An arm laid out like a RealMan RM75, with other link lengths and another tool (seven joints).
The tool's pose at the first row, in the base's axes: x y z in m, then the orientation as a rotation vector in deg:
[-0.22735, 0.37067, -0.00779, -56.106, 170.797, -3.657]
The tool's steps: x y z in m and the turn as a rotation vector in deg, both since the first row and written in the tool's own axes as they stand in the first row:
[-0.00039, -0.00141, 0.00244, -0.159, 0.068, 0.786]
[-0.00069, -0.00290, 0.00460, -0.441, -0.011, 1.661]
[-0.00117, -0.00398, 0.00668, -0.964, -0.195, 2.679]
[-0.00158, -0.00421, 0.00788, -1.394, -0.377, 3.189]
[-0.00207, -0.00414, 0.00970, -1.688, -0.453, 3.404]
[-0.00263, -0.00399, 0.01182, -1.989, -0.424, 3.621]
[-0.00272, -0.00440, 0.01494, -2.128, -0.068, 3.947]
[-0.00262, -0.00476, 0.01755, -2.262, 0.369, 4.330]
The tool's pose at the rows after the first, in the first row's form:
[-0.22616, 0.36968, -0.01018, -54.961, 171.276, -3.453]
[-0.22500, 0.36857, -0.01228, -53.653, 171.694, -2.991]
[-0.22394, 0.36791, -0.01432, -52.122, 172.144, -2.118]
[-0.22346, 0.36792, -0.01551, -51.346, 172.334, -1.385]
[-0.22308, 0.36820, -0.01734, -51.029, 172.447, -0.909]
[-0.22268, 0.36857, -0.01947, -50.733, 172.658, -0.474]
[-0.22232, 0.36818, -0.02257, 50.149, -172.526, 0.440]
[-0.22214, 0.36773, -0.02516, 49.434, -172.265, 0.451]

